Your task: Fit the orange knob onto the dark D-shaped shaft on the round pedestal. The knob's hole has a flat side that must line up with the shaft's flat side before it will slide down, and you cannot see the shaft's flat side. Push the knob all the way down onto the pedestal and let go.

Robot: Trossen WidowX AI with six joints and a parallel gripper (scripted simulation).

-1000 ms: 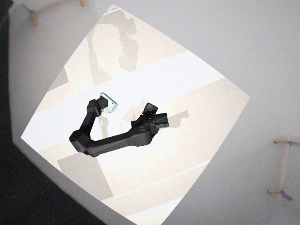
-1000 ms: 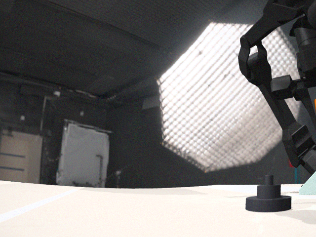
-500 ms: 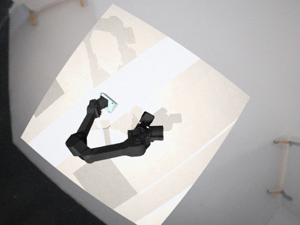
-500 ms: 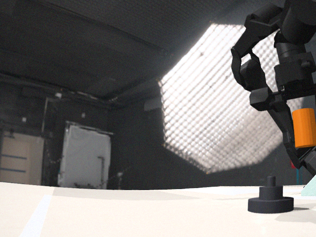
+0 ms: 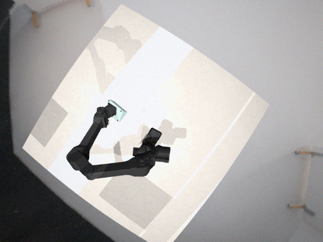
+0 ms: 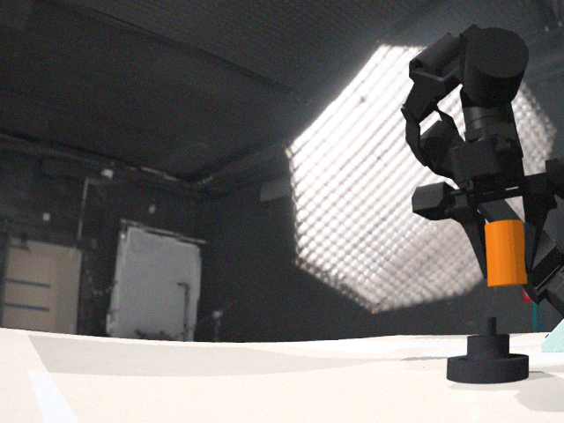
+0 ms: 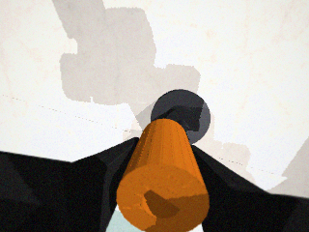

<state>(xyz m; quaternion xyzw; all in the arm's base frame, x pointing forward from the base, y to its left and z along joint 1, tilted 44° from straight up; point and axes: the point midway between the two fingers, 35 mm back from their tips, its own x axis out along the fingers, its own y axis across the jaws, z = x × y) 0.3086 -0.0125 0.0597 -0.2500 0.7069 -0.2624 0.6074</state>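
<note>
Right now my gripper tip is 7 cm above the round pedestal and 2 cm to the left of it. Also, from my gripper tip: orange knob: 2 cm above.
</note>
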